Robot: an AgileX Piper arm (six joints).
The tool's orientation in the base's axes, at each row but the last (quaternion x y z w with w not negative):
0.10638, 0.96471, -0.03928, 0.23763
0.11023, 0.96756, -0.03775, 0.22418
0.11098, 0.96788, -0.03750, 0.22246
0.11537, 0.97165, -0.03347, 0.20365
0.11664, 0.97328, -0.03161, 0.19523
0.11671, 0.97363, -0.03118, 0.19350
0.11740, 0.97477, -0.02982, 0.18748
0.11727, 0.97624, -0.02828, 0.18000
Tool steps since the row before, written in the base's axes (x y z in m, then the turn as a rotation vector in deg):
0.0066, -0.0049, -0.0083, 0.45, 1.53, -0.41
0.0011, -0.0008, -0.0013, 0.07, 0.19, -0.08
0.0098, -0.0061, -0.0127, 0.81, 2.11, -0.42
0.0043, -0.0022, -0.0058, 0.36, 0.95, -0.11
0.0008, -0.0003, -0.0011, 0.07, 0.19, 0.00
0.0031, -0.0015, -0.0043, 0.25, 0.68, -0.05
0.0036, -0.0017, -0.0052, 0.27, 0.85, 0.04
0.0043, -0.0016, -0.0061, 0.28, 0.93, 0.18
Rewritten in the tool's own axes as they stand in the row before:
-0.0027, -0.0031, 0.0109, 0.09, 1.60, 0.37
-0.0005, -0.0005, 0.0017, 0.01, 0.20, 0.08
-0.0042, -0.0034, 0.0163, -0.11, 2.25, 0.46
-0.0020, -0.0010, 0.0072, -0.08, 1.01, 0.13
-0.0004, -0.0001, 0.0013, -0.02, 0.20, 0.01
-0.0015, -0.0006, 0.0053, -0.06, 0.72, 0.07
-0.0017, -0.0007, 0.0063, -0.07, 0.89, -0.03
-0.0021, -0.0004, 0.0073, -0.12, 0.97, -0.16

